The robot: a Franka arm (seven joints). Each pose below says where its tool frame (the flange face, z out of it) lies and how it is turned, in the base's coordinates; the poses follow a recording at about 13 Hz.
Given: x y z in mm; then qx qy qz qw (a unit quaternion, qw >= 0).
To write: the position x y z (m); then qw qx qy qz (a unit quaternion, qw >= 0). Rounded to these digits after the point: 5 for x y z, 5 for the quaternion.
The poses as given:
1: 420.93 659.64 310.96 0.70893 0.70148 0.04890 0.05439
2: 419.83 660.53 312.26 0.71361 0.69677 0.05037 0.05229
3: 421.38 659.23 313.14 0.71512 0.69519 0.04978 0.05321
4: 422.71 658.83 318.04 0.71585 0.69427 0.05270 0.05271
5: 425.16 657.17 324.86 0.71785 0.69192 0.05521 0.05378
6: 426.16 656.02 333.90 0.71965 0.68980 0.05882 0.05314
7: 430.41 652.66 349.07 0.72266 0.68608 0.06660 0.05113
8: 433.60 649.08 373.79 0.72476 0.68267 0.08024 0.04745
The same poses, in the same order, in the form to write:
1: 0.42093 0.65964 0.31096 0.05439 0.70893 0.70148 0.04890
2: 0.41983 0.66053 0.31226 0.05229 0.71361 0.69677 0.05037
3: 0.42138 0.65923 0.31314 0.05321 0.71512 0.69519 0.04978
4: 0.42271 0.65883 0.31804 0.05271 0.71585 0.69427 0.05270
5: 0.42516 0.65717 0.32486 0.05378 0.71785 0.69192 0.05521
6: 0.42616 0.65602 0.33390 0.05314 0.71965 0.68980 0.05882
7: 0.43041 0.65266 0.34907 0.05113 0.72266 0.68608 0.06660
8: 0.43360 0.64908 0.37379 0.04745 0.72476 0.68267 0.08024
